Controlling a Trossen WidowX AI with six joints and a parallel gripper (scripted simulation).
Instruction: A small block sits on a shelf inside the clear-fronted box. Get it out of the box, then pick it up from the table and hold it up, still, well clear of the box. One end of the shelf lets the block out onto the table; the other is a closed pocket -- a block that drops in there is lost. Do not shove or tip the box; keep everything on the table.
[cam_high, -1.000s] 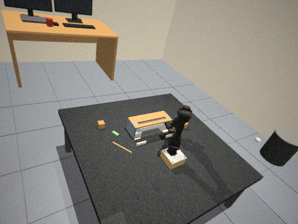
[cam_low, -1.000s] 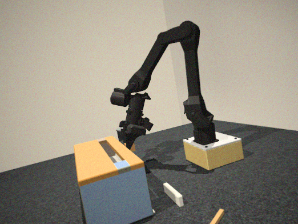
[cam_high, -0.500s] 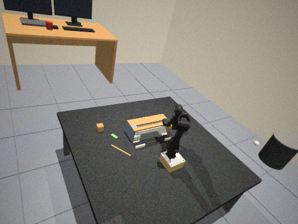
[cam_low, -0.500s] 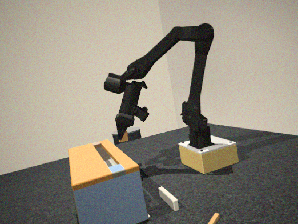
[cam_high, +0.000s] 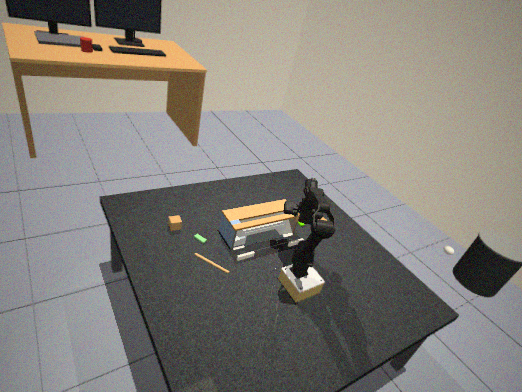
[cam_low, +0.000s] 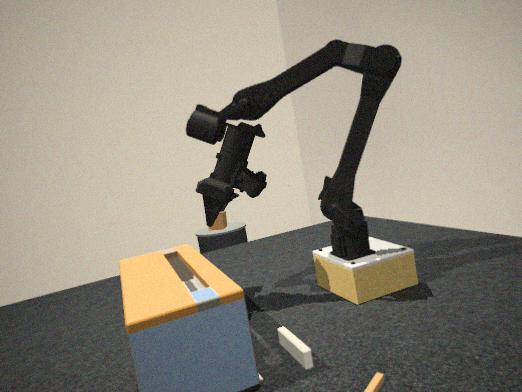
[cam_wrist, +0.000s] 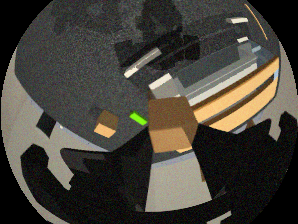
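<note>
My gripper tip is now 1 cm past the tan block, 1 cm to the right of it and 1 cm below it. Round my gripper tip: box 8 cm ahead, 13 cm to the left, 11 cm below; wooden stick 45 cm to the left, 17 cm below.
</note>
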